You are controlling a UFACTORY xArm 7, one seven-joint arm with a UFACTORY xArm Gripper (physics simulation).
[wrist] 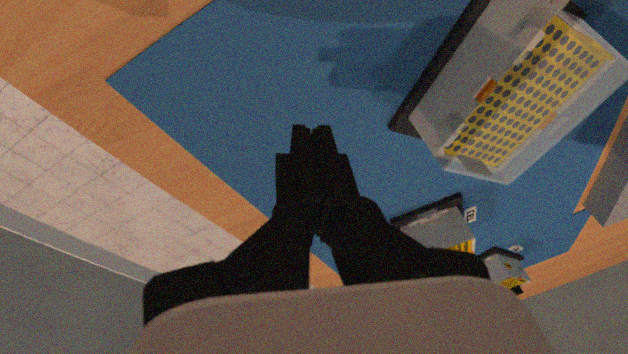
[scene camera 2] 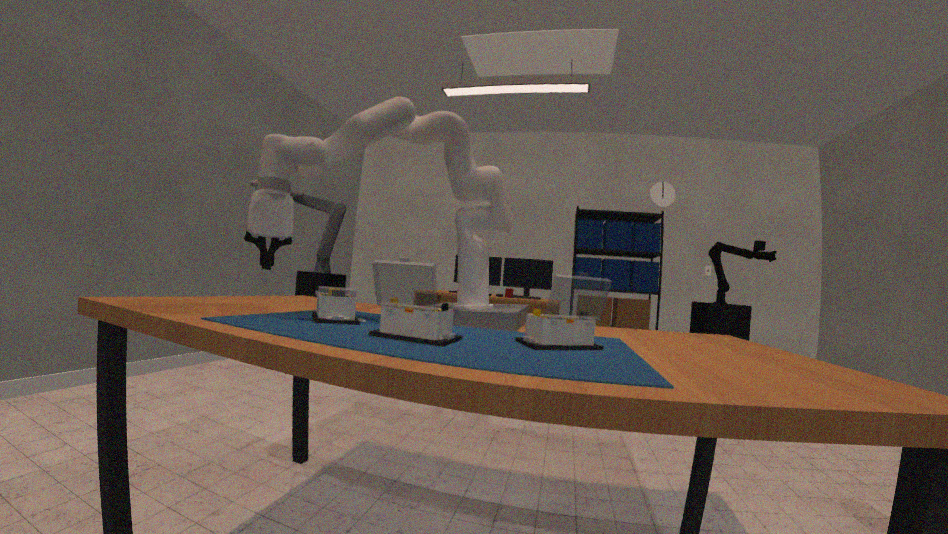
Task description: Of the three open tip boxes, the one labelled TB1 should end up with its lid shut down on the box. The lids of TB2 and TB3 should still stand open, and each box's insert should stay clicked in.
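Frame: origin at the arm's base, x ahead, y left, z up, level; metres.
Where they show: gripper, fingertip midpoint: (wrist: pixel 306 149) (scene camera 2: pixel 266 269); arm's base at its link origin: (scene camera 2: pixel 472 307).
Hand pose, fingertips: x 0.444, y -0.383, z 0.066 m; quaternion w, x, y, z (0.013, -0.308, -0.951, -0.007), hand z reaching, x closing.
Observation:
Each offset is from my fingertips to the centre of the thing. "pt": to the spot under its first point. Level surfaces: height alone.
My gripper (scene camera 2: pixel 266 264) (wrist: pixel 306 149) is shut and empty, high in the air left of the boxes in the scene view. The left box {dx -0.146, dy +0.112, dz -0.071 m} (scene camera 2: pixel 336 307) (wrist: pixel 460 90) is nearest it, with a yellow insert {dx -0.139, dy +0.103, dz -0.045 m} (wrist: pixel 542 95) inside; a clear lid seems to lie over its top, and no raised lid shows. Its label does not show. The middle box {dx -0.056, dy +0.362, dz -0.076 m} (scene camera 2: pixel 416 323) (wrist: pixel 435 229) has its clear lid {pt dx +0.033, dy +0.364, dz -0.002 m} (scene camera 2: pixel 406 283) standing upright; its label {pt dx -0.111, dy +0.361, dz -0.107 m} (wrist: pixel 470 214) seems to read TB3. The right box {dx -0.151, dy +0.634, dz -0.076 m} (scene camera 2: pixel 560 331) (wrist: pixel 501 267) has its lid {pt dx -0.068, dy +0.671, dz +0.004 m} (scene camera 2: pixel 580 293) standing open; its label (wrist: pixel 516 248) is unreadable.
The boxes stand on a blue mat {dz -0.109 m} (scene camera 2: pixel 490 361) (wrist: pixel 240 90) on the wooden table {dz -0.112 m} (scene camera 2: pixel 749 371) (wrist: pixel 135 130). The arm's base (scene camera 2: pixel 474 265) stands behind the mat, near the raised lids. Beyond are monitors (scene camera 2: pixel 528 273) and a shelf rack (scene camera 2: pixel 618 252).

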